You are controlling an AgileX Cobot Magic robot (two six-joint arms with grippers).
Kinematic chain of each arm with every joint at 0, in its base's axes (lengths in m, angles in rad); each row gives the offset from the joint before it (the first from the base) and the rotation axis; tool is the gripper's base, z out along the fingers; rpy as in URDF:
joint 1: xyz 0 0 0.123 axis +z
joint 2: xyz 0 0 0 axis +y
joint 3: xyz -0.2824 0 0.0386 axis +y
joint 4: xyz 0.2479 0 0.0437 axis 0.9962 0 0.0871
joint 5: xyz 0 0 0 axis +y
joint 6: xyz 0.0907 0 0.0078 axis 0.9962 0 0.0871
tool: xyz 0 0 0 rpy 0 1.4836 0
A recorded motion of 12 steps. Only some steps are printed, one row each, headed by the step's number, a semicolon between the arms.
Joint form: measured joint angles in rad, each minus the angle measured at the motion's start. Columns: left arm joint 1, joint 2, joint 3, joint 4, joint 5, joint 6; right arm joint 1, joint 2, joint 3, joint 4, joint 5, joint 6.
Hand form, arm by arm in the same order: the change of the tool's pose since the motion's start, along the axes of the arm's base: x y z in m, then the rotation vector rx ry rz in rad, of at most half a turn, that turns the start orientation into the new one. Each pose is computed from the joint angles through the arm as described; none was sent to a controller.
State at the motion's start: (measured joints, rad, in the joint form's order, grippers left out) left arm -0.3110 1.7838 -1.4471 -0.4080 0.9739 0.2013; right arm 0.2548 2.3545 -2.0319 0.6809 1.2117 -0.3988
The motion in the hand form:
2: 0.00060 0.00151 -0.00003 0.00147 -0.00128 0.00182; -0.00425 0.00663 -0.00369 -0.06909 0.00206 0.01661
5: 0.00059 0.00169 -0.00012 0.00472 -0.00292 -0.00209; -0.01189 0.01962 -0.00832 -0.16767 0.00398 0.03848
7: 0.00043 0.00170 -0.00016 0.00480 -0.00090 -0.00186; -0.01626 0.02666 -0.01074 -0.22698 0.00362 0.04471
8: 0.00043 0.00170 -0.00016 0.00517 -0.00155 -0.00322; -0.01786 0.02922 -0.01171 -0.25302 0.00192 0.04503
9: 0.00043 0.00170 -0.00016 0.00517 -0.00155 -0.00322; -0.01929 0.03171 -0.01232 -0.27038 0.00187 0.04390
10: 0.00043 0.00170 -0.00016 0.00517 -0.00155 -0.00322; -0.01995 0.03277 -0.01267 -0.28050 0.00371 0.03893
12: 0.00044 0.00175 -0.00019 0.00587 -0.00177 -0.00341; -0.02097 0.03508 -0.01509 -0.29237 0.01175 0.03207
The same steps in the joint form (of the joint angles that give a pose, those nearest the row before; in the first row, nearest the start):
2: 0.0041 0.0000 0.0000 0.0010 0.0000 0.0023; 0.0255 0.0000 0.0000 -0.0739 0.0017 0.0335
5: 0.0041 0.0000 0.0000 0.0035 0.0006 0.0059; 0.0711 0.0000 0.0000 -0.1797 0.0047 0.0917
7: 0.0041 0.0000 0.0000 0.0035 0.0024 0.0048; 0.0976 0.0000 0.0000 -0.2435 0.0067 0.1317
8: 0.0041 0.0000 0.0000 0.0035 0.0024 0.0064; 0.1082 0.0000 0.0000 -0.2719 0.0067 0.1499
9: 0.0041 0.0000 0.0000 0.0035 0.0024 0.0064; 0.1171 0.0000 0.0000 -0.2909 0.0068 0.1655
10: 0.0041 0.0000 0.0000 0.0035 0.0024 0.0064; 0.1214 0.0000 0.0000 -0.3021 0.0067 0.1785
12: 0.0041 0.0000 0.0000 0.0042 0.0024 0.0064; 0.1284 0.0043 0.0000 -0.3135 0.0067 0.1974

